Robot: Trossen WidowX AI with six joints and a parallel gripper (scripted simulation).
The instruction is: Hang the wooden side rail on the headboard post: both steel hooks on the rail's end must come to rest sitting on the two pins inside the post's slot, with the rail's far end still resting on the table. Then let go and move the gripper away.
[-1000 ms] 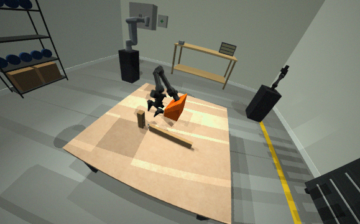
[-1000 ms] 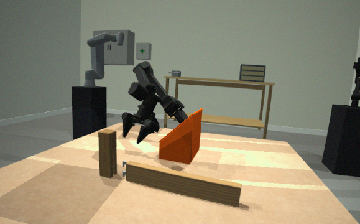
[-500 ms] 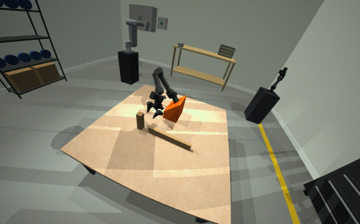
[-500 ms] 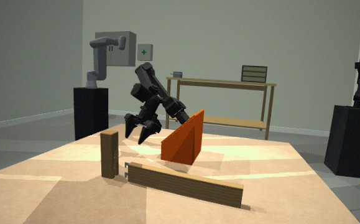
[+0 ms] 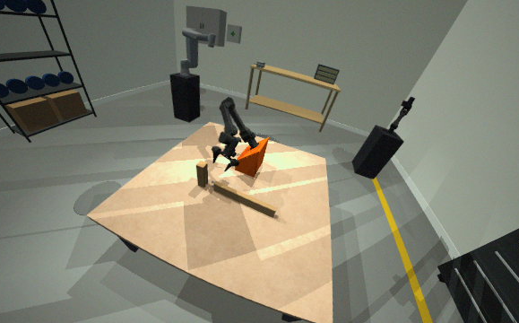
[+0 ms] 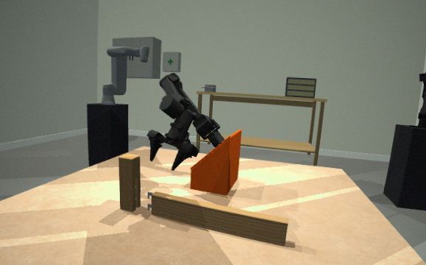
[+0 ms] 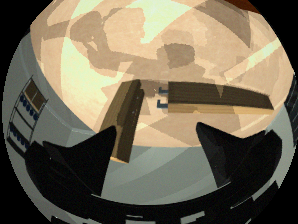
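The headboard post lies 8 cm to the right of my gripper tip, 6 cm below it and 6 cm ahead of it.
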